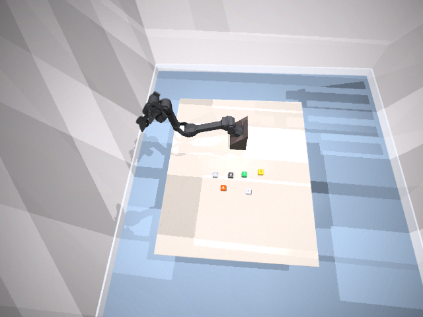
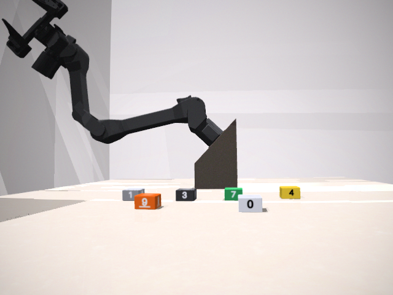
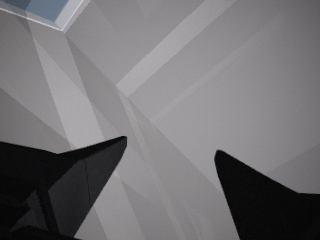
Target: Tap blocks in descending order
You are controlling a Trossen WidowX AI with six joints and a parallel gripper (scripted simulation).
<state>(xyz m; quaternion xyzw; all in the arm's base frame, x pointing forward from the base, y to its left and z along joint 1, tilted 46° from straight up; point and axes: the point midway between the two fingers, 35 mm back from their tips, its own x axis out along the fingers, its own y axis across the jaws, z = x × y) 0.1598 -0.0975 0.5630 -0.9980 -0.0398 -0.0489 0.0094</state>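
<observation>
The orange 9 block is 150 mm ahead of my gripper tip, 380 mm to the left of it and 440 mm below it. From my gripper tip the other things lie so: green 7 block: 50 mm ahead, 510 mm to the left, 440 mm below; then black 3 block: 60 mm ahead, 430 mm to the left, 440 mm below; then grey 1 block: 60 mm ahead, 330 mm to the left, 440 mm below.
</observation>
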